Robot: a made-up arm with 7 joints.
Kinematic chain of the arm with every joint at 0, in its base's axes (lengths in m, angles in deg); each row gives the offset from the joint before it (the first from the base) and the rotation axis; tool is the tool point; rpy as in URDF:
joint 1: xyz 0 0 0.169 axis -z
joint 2: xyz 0 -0.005 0.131 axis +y
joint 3: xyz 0 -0.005 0.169 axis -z
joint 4: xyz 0 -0.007 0.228 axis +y
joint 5: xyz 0 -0.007 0.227 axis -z
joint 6: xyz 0 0 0.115 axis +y
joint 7: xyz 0 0 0.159 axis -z
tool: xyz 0 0 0 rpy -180 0 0
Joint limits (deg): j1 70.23..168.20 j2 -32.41..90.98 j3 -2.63..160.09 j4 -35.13..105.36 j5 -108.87..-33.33 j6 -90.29..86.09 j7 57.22..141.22
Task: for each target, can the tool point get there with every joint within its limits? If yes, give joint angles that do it. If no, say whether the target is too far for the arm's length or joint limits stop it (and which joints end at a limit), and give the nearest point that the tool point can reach.
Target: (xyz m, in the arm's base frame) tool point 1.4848 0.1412 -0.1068
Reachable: no: too far | nearest point 0.6000 0.2026 0.3940 | short by 1.019 m
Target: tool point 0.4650 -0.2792 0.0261
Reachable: no: joint limits stop it (at a limit: joint 1, joint 3, joint 6) | nearest point 0.2841 -0.3451 0.0256 | short by 0.193 m
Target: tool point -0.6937 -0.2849 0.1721
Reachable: yes | joints 135.64 69.65 38.21 63.28 -57.90 10.49 102.88
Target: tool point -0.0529 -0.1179 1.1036
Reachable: yes | joints 104.89 20.79 38.13 -2.00 -41.43 -67.21 82.39
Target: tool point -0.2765 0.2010 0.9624
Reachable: yes | joints 154.26 30.52 138.91 39.98 -47.25 62.93 112.84
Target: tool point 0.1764 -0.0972 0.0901
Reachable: no: joint limits stop it (at a limit: joint 1, joint 3, joint 4, joint 6) | nearest point 0.1504 -0.1651 0.0136 | short by 0.106 m
